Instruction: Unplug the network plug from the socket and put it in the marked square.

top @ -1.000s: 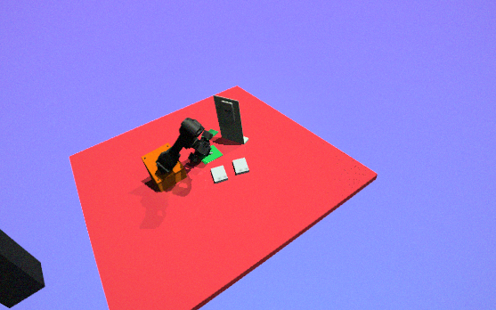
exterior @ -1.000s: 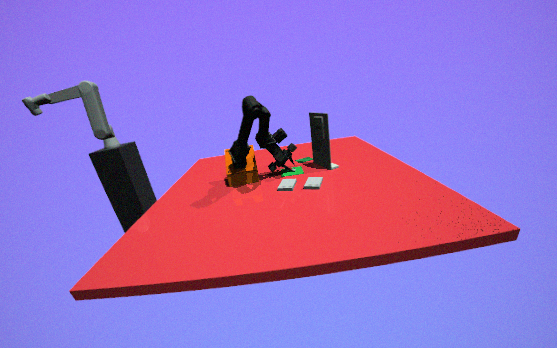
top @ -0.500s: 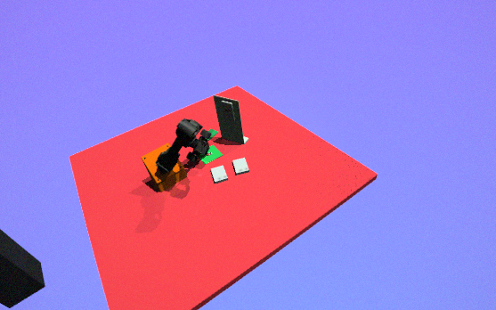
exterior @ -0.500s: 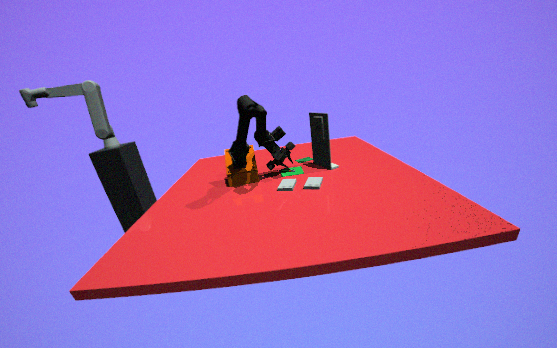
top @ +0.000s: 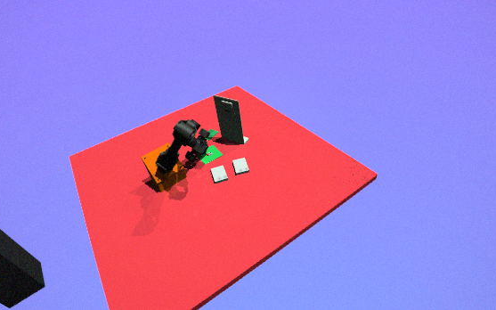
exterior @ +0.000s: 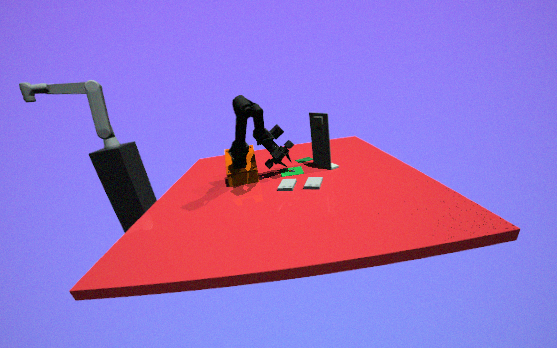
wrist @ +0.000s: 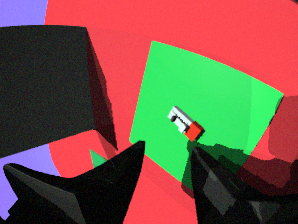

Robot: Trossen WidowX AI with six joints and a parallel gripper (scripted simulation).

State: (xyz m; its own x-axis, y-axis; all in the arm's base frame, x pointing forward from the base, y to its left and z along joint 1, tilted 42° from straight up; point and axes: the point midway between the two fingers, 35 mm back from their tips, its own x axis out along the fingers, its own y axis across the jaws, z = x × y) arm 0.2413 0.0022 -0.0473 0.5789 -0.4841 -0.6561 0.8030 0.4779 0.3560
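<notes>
Right now the network plug is 10 mm ahead of my gripper tip and 30 mm below it. The rest, counted from my gripper tip: upright panel (190 mm ahead, 90 mm above); green marked square (10 mm ahead, 40 mm below).
</notes>
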